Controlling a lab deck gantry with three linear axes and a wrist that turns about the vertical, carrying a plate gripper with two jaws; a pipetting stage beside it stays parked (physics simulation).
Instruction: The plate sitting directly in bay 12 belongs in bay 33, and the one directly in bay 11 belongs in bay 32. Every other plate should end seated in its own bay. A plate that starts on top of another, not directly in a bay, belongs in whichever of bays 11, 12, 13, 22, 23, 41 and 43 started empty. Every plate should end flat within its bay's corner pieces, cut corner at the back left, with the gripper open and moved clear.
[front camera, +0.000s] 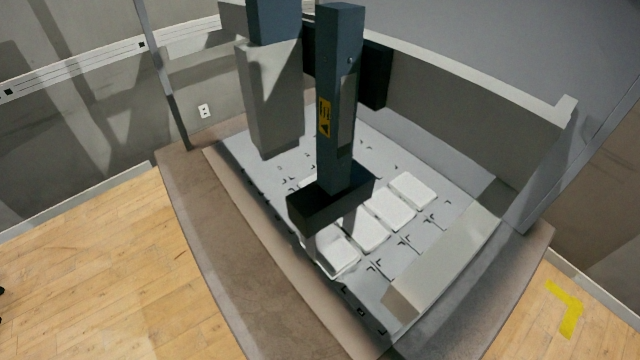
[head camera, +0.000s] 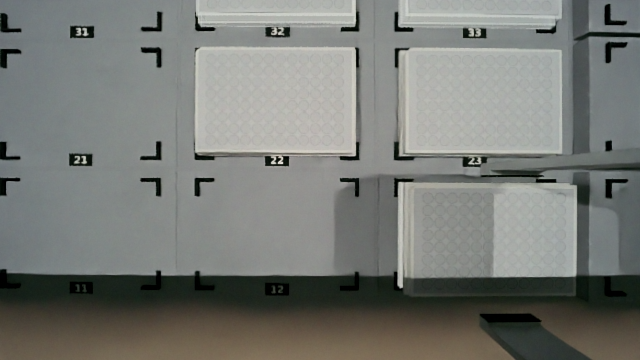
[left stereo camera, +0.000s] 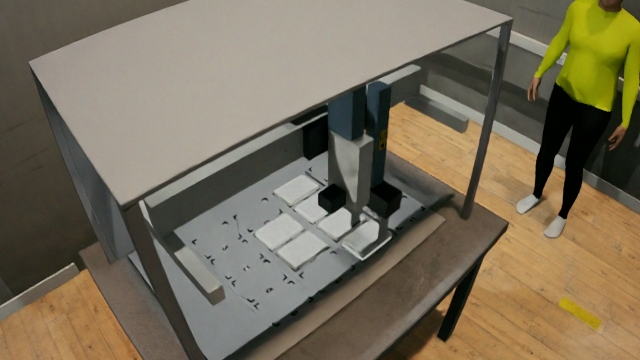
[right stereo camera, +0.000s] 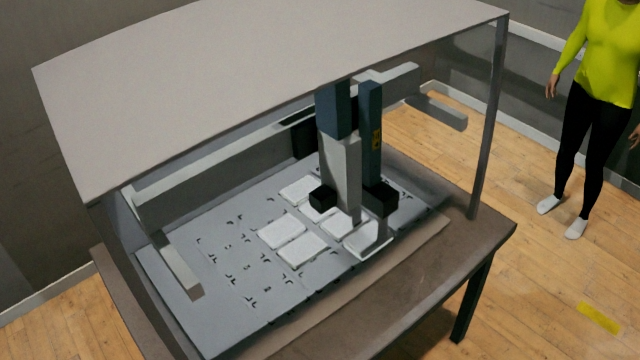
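Pixels of known places: gripper, fingertip midpoint: (front camera: 329, 243) (head camera: 506, 245) (left stereo camera: 367, 233) (right stereo camera: 368, 233); robot's base at its link origin: (front camera: 242, 170) (head camera: 6, 283) (left stereo camera: 275, 325) (right stereo camera: 271, 324).
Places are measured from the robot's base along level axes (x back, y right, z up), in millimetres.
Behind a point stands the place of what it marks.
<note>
My gripper (front camera: 332, 243) @[x -392, y -43, z 40 mm] (head camera: 510, 245) @[x -392, y -43, z 40 mm] (left stereo camera: 370, 231) @[x -392, y -43, z 40 mm] (right stereo camera: 369, 230) @[x -392, y -43, z 40 mm] is open. Its jaws stand apart at the front and back of the plate stack in bay 13; their exact height against it is hard to tell. The stack's upper plate (head camera: 535, 235) @[x -423, y -47, z 27 mm] lies on another plate, whose left edge shows beneath it. White plates stand in bay 22 (head camera: 275, 100) @[x -229, y -149, z 14 mm], bay 23 (head camera: 482, 100) @[x -390, y -150, z 14 mm], bay 32 (head camera: 275, 6) @[x -228, y -223, z 14 mm] and bay 33 (head camera: 480, 7) @[x -389, y -223, z 14 mm]. A further plate (front camera: 412, 190) @[x -396, y -355, z 14 mm] (left stereo camera: 296, 190) @[x -386, y -355, z 15 mm] (right stereo camera: 300, 189) @[x -385, y -362, z 14 mm] stands behind the bay 33 plate. Bays 11, 12 and 21 hold no plate. Cut corners are not readable.
The parked pipetting stage (front camera: 272, 95) (left stereo camera: 350, 170) (right stereo camera: 340, 170) hangs beside the gripper column. Frame posts (left stereo camera: 487, 120) @[x -703, y 114, z 377 mm] (right stereo camera: 490, 120) @[x -703, y 121, z 374 mm] and low rails (front camera: 445, 255) @[x -620, y 36, z 400 mm] (left stereo camera: 200, 275) @[x 169, y 43, z 400 mm] (right stereo camera: 180, 272) @[x 170, y 43, z 400 mm] stand around the deck. A person (left stereo camera: 585, 75) (right stereo camera: 605, 75) stands beyond the table.
</note>
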